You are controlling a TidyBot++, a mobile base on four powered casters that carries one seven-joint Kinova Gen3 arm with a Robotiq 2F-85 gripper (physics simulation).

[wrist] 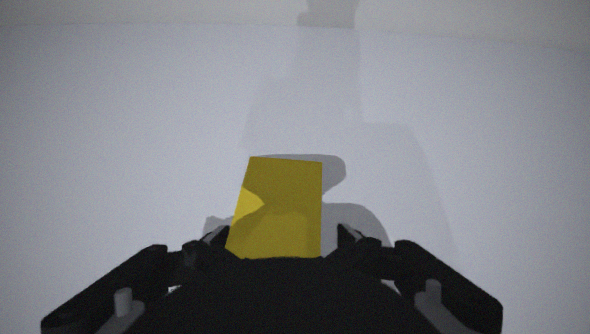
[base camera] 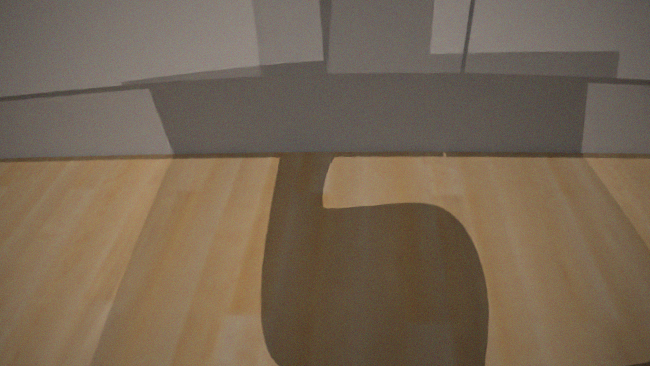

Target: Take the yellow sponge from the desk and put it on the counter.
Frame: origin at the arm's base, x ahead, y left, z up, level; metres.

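Seen in the pictures: gripper, fingertip midpoint: (wrist: 284, 236).
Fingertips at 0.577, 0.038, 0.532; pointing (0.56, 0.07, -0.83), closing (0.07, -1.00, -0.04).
Note:
A point is followed by its place in that frame, as x, y, z.
The yellow sponge (wrist: 285, 205) @[0.592, 0.037, 0.558] lies on the pale counter surface (wrist: 125, 125) @[0.718, 0.265, 0.513] in the wrist view, partly in shadow. Its near end is hidden behind the dark gripper body. My gripper (wrist: 284, 236) @[0.577, 0.038, 0.532] is open, with one fingertip on each side of the sponge's near part. A gap shows between the sponge and the right fingertip; the left fingertip is close to the sponge's left edge. The gripper and the sponge do not show in the base camera view.
A pale wall (wrist: 150, 11) @[1.132, 0.430, 0.526] rises behind the surface in the wrist view. In the base camera view, grey cabinet fronts (base camera: 125, 40) @[0.499, 0.224, -0.189] stand straight ahead above a wooden floor (base camera: 200, 260) @[0.357, 0.161, -0.397], with the robot's dark shadow across the floor.

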